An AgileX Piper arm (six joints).
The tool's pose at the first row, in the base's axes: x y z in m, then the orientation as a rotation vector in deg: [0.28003, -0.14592, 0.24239, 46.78, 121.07, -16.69]
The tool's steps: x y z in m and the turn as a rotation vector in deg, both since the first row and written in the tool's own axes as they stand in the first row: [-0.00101, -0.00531, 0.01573, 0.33, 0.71, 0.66]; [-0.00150, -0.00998, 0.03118, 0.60, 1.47, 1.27]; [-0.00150, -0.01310, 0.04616, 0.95, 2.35, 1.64]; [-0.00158, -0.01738, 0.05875, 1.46, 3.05, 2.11]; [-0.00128, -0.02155, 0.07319, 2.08, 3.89, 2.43]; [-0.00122, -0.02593, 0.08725, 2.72, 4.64, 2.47]
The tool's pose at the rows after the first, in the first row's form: [0.28688, -0.15774, 0.23291, 47.87, 121.43, -16.45]; [0.29374, -0.16871, 0.22324, 48.90, 121.85, -16.14]; [0.30108, -0.17806, 0.21361, 49.76, 122.49, -16.01]; [0.30622, -0.18722, 0.20545, 50.76, 122.91, -16.06]; [0.31242, -0.19698, 0.19585, 51.73, 123.54, -16.26]; [0.31835, -0.20684, 0.18665, 52.38, 124.21, -16.66]
